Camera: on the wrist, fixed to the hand. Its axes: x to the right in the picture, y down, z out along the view.
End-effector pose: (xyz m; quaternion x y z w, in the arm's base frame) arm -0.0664 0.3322 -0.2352 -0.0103 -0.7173 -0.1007 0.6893
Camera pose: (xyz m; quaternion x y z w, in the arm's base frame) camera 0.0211 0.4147 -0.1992 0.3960 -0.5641 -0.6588 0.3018
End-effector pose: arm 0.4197 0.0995 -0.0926 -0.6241 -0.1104 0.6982 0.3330
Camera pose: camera 0.4576 0.0182 -0.1804 -0.3012 -0.6592 0.2966 0.6219
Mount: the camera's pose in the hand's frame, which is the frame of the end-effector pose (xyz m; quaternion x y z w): 0.0211 0.0989 -0.0743 -0.1397 -0.1257 -0.7136 0.6749
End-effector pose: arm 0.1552 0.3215 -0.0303 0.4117 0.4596 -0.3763 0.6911
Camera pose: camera 0.2261 0.4239 -0.0459 -0.1940 0.5697 -0.7347 0.3132
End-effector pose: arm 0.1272 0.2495 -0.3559 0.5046 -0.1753 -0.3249 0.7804
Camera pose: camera 0.2199 0.3128 -0.2998 0.3158 0.1891 -0.8641 0.3433
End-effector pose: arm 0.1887 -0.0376 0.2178 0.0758 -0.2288 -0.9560 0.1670
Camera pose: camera 0.2136 -0.1587 0.1965 -0.0709 -0.0122 0.8059 0.5877
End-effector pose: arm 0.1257 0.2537 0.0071 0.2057 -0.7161 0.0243 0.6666
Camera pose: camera 0.1630 0.3615 0.0593 0.5597 -0.4237 -0.5852 0.4059
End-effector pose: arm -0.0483 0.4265 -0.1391 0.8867 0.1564 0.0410 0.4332
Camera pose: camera -0.0199 0.4323 -0.0170 0.4314 0.6781 -0.3711 0.4651
